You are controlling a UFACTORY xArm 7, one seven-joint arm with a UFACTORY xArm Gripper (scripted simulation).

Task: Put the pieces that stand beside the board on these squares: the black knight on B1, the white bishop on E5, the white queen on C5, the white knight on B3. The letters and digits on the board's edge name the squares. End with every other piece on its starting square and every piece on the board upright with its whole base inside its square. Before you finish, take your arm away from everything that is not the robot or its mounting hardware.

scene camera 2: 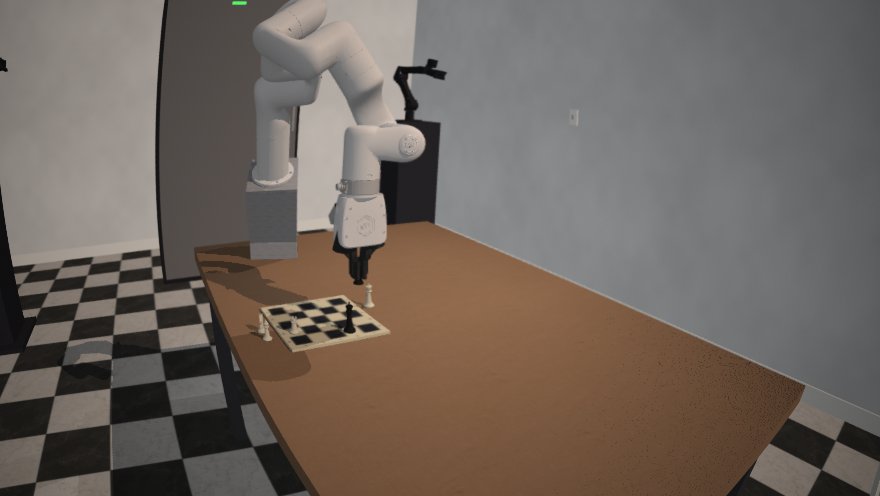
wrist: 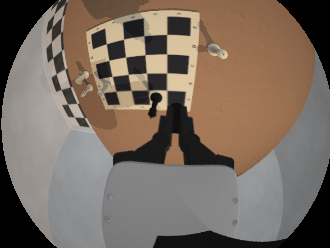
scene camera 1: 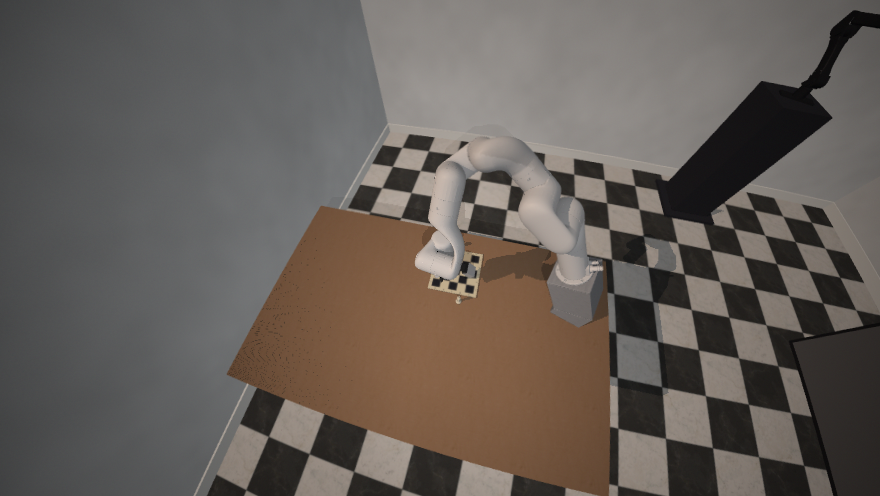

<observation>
chessboard: scene camera 2; wrist 138, 55; scene camera 1
same spot on chessboard: (scene camera 1: 462, 285) = (scene camera 2: 339, 308)
</observation>
